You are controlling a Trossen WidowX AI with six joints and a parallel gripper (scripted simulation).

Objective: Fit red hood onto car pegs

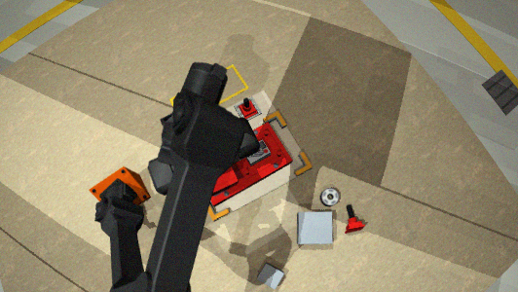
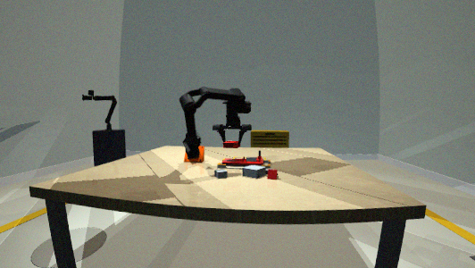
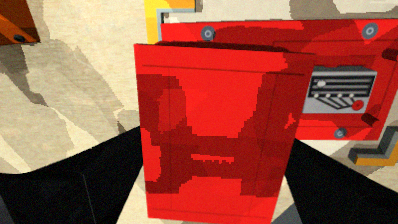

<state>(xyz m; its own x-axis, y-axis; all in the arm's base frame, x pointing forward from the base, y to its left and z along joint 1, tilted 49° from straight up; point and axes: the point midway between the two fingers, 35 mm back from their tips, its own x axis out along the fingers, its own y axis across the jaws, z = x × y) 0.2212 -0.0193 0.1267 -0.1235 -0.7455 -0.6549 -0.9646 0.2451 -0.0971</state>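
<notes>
Right now the grey engine block is 10 cm ahead of my gripper tip, 8 cm below it and 1 cm to the right of it. From my gripper tip the other things lie so: red hood (right at my gripper tip); pale jig plate (9 cm below, 8 cm ahead, 1 cm to the left).
</notes>
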